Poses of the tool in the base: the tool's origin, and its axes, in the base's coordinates. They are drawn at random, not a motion.
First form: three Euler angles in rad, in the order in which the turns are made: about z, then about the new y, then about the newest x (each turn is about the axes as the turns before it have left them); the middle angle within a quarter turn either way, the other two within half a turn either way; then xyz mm.
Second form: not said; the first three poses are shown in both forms.
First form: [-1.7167, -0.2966, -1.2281, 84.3, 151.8, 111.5]
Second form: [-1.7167, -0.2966, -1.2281, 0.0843, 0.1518, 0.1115]
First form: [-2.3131, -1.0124, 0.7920, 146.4, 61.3, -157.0]
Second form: [-2.3131, -1.0124, 0.7920, 0.1464, 0.0613, -0.1570]
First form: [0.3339, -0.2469, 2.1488, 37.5, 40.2, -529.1]
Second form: [0.3339, -0.2469, 2.1488, 0.0375, 0.0402, -0.5291]
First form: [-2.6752, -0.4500, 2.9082, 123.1, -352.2, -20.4]
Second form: [-2.6752, -0.4500, 2.9082, 0.1231, -0.3522, -0.0204]
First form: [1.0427, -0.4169, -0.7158, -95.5, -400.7, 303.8]
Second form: [1.0427, -0.4169, -0.7158, -0.0955, -0.4007, 0.3038]
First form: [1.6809, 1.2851, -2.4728, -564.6, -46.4, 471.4]
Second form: [1.6809, 1.2851, -2.4728, -0.5646, -0.0464, 0.4714]
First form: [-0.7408, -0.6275, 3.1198, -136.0, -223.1, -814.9]
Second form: [-0.7408, -0.6275, 3.1198, -0.1360, -0.2231, -0.8149]
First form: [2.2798, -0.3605, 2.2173, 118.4, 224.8, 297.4]
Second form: [2.2798, -0.3605, 2.2173, 0.1184, 0.2248, 0.2974]
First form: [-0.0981, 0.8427, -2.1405, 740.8, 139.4, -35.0]
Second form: [-0.0981, 0.8427, -2.1405, 0.7408, 0.1394, -0.0350]
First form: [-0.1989, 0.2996, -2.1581, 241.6, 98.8, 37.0]
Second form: [-0.1989, 0.2996, -2.1581, 0.2416, 0.0988, 0.0370]
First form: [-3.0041, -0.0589, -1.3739, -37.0, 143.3, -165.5]
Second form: [-3.0041, -0.0589, -1.3739, -0.0370, 0.1433, -0.1655]
